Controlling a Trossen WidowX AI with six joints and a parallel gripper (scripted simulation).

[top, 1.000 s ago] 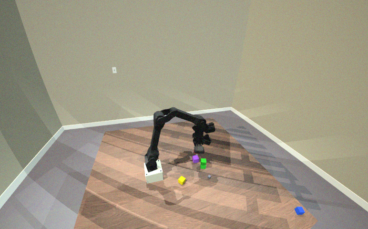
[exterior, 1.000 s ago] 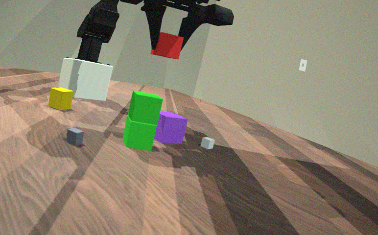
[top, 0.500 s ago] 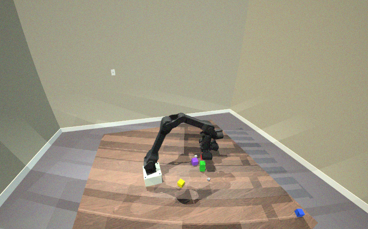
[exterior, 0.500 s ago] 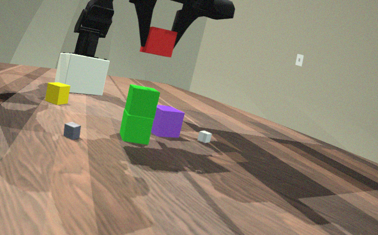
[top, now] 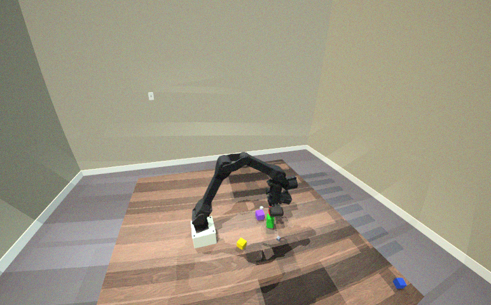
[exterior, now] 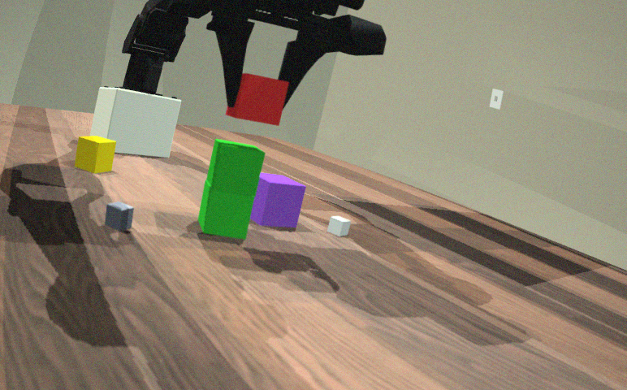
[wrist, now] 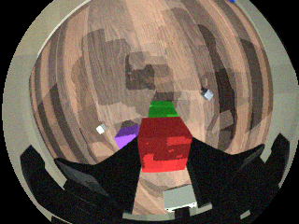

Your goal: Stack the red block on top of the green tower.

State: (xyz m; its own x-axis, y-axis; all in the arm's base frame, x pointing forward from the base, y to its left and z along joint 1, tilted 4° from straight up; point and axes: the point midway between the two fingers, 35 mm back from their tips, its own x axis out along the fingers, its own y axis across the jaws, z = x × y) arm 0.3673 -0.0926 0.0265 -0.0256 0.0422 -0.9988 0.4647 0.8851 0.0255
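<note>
The purple block is 2 cm behind my gripper tip, 7 cm to the left of it and 8 cm below it. Also, from my gripper tip: small white cube (3 cm ahead, 13 cm to the left, 9 cm below); then red block (1 cm above); then small grey cube (2 cm behind, 10 cm to the right, 9 cm below).
</note>
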